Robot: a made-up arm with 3 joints.
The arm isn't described. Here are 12 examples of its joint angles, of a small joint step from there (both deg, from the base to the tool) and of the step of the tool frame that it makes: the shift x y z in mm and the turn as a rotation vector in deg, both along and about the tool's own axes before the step.
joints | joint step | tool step
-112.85 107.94 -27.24 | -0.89 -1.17 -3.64 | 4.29 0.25 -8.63 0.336 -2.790 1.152
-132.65 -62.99 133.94 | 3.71 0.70 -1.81 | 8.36 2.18 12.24 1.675 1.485 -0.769
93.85 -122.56 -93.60 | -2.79 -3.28 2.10 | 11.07 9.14 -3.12 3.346 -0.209 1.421
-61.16 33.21 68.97 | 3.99 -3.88 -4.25 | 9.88 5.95 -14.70 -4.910 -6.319 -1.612
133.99 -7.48 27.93 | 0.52 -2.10 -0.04 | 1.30 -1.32 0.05 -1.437 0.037 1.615
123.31 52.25 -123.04 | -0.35 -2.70 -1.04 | 0.30 14.86 -2.93 2.128 -0.768 -1.677
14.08 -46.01 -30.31 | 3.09 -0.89 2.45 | -10.92 -5.46 5.73 -1.428 4.689 1.813
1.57 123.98 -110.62 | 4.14 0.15 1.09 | 4.66 4.64 -7.66 -0.937 -2.340 -2.126
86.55 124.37 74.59 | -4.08 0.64 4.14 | -8.41 4.95 20.42 0.087 7.494 -2.408
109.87 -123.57 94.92 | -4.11 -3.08 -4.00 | -4.14 9.88 -19.74 -2.956 -7.361 -2.519
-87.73 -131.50 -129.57 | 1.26 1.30 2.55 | -7.81 -5.65 13.93 -1.531 3.503 0.159
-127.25 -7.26 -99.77 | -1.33 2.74 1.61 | -0.30 -8.33 5.60 -2.913 1.473 -0.880
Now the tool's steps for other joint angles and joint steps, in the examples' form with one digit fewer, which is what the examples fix.
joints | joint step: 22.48 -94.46 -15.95 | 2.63 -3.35 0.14
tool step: -5.8 1.4 -2.8 1.19 2.76 3.14
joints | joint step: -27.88 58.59 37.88 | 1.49 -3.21 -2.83
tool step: 7.0 -1.6 -8.9 -2.56 -4.08 2.10
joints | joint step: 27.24 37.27 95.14 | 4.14 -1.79 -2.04
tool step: 5.2 11.1 -11.3 -1.55 -4.49 -3.45
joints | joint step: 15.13 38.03 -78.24 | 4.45 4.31 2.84
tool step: 2.7 -25.4 3.3 -4.97 -0.03 2.33
